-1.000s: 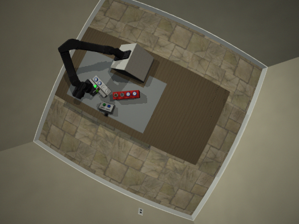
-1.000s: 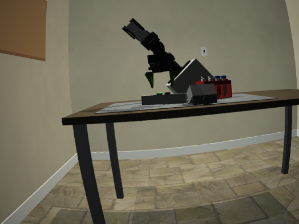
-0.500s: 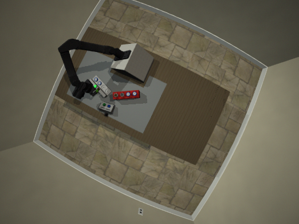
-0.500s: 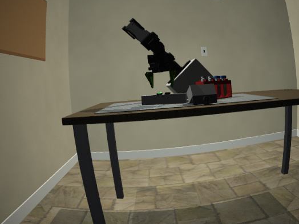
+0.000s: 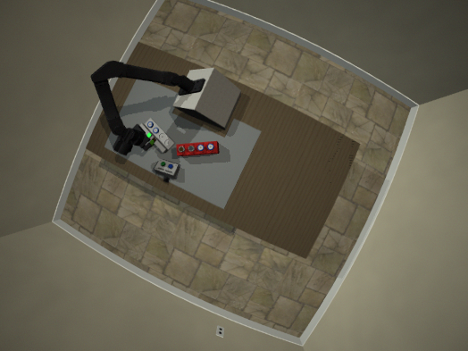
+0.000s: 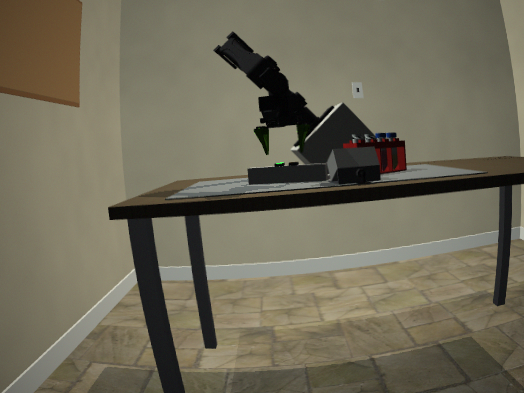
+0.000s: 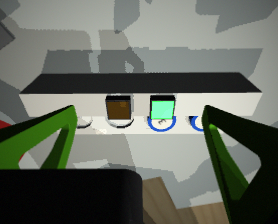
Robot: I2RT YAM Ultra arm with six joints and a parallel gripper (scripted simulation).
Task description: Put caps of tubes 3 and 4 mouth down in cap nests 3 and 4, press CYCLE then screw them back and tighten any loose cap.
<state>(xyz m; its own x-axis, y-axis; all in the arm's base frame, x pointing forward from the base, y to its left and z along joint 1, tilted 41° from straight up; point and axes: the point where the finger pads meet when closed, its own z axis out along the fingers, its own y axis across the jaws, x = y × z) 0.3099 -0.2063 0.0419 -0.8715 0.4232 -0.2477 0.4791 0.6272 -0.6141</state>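
Right now the cap 3 is 6 cm behind my hand and 7 cm below it. Also, from my hand: blue key: 11 cm ahead, 17 cm to the left, 2 cm below; cap 4: 9 cm behind, 4 cm to the right, 7 cm below; green key: 11 cm ahead, 13 cm to the left, 2 cm below.
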